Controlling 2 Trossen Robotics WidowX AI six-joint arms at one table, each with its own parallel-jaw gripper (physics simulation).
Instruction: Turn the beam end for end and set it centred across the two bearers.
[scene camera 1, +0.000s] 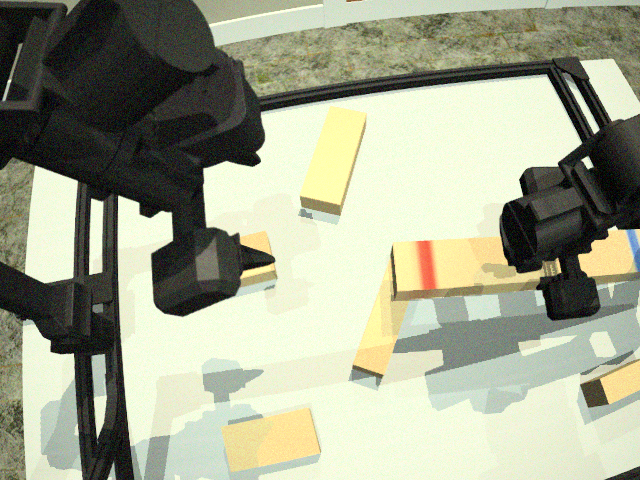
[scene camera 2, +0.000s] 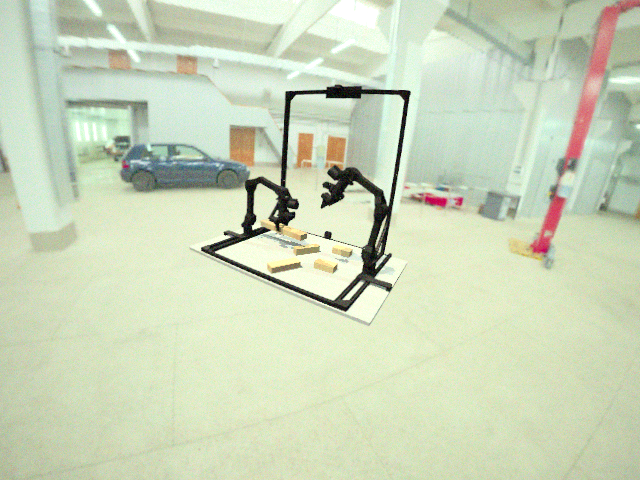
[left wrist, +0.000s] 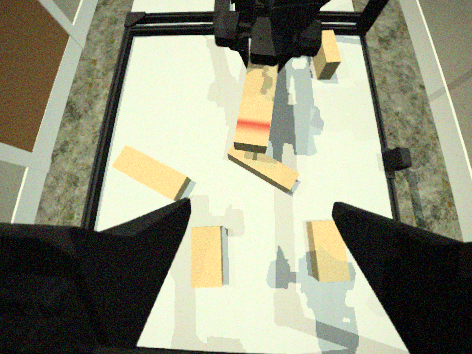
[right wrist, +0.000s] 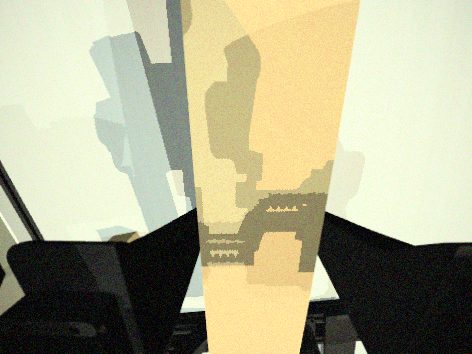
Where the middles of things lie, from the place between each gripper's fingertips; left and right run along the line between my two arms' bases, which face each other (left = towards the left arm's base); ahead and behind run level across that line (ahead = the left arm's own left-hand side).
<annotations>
My left gripper is now 30 mm past the beam (scene camera 1: 426, 269), 320 mm to the left of it and 220 mm above it.
I see my right gripper 1 cm below the beam.
</annotations>
